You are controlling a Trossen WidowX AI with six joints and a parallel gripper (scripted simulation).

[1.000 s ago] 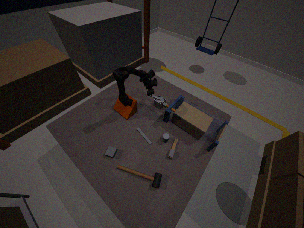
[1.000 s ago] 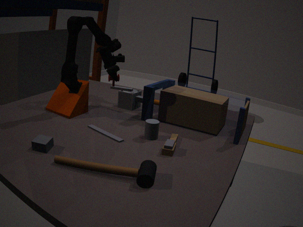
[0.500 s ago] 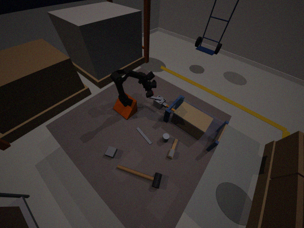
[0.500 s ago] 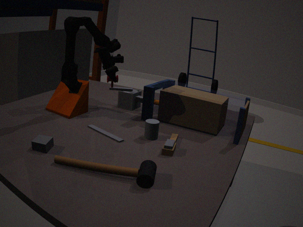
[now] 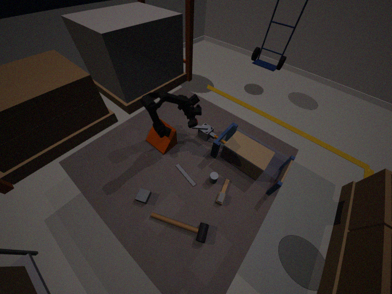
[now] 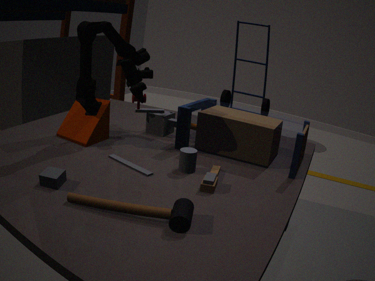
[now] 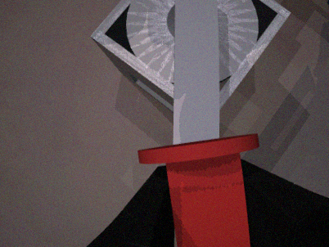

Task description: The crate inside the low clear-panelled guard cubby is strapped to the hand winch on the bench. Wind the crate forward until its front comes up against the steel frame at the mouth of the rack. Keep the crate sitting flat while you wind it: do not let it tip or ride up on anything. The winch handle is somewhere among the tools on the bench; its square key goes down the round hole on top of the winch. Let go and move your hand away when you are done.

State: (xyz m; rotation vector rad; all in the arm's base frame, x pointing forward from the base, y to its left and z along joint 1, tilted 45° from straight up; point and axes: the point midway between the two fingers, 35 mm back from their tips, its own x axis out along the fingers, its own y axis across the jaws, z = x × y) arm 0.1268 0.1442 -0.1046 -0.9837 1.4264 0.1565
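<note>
Now: gripper tip 6 cm short of the grey winch, 4 cm to the right of it and 10 cm above it. Round my gripper tip: flat grey bar: 15 cm ahead, 34 cm to the right, 13 cm below; red knob: 1 cm behind, 1 cm to the right; small wooden tool: 42 cm ahead, 31 cm to the right, 11 cm below.
</note>
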